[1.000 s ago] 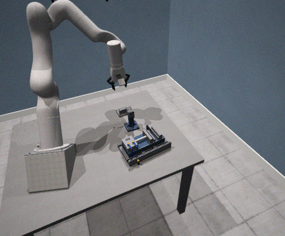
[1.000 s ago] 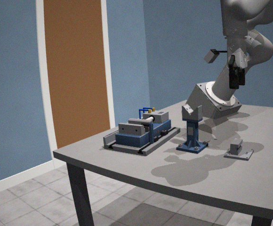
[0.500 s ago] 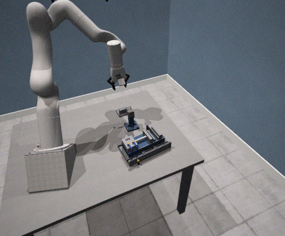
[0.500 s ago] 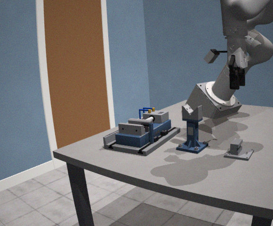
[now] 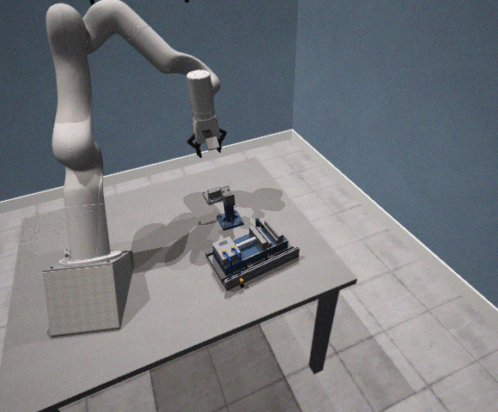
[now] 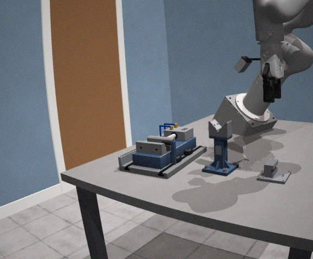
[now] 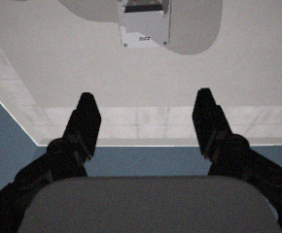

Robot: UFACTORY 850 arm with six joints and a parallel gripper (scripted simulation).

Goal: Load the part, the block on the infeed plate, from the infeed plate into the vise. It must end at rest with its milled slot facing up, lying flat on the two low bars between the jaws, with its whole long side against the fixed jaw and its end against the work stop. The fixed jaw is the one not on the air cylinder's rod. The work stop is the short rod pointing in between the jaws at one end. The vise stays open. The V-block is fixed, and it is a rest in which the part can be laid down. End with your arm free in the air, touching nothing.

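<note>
Right now the part is 220 mm below my hand and 10 mm to the left of it. Round my hand: moving jaw: 370 mm to the right, 170 mm below, 110 mm ahead; infeed plate: 240 mm below, 10 mm to the left; work stop: 320 mm to the right, 160 mm below, 130 mm ahead.
</note>
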